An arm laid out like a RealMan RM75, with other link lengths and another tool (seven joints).
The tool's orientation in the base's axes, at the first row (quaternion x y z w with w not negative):
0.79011 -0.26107 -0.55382 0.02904
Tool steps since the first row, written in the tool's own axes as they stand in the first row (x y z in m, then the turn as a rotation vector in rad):
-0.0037 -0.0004 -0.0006 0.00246 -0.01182 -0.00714
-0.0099 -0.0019 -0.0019 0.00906 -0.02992 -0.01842
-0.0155 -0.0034 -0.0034 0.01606 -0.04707 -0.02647
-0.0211 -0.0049 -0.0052 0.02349 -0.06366 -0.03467
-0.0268 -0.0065 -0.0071 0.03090 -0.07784 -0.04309
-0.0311 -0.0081 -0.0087 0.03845 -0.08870 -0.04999
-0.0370 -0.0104 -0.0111 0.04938 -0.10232 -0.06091
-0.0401 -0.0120 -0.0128 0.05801 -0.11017 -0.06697
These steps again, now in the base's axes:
-0.0002 0.0018 0.0033 0.01147 0.00736 -0.00333
-0.0001 0.0056 0.0086 0.03005 0.01728 -0.01073
0.0004 0.0090 0.0135 0.04549 0.02699 -0.01940
0.0012 0.0123 0.0185 0.06096 0.03599 -0.02819
0.0021 0.0158 0.0236 0.07571 0.04287 -0.03607
0.0030 0.0187 0.0274 0.08787 0.04720 -0.04355
0.0046 0.0227 0.0326 0.10551 0.05142 -0.05331
0.0059 0.0251 0.0354 0.11605 0.05288 -0.06103

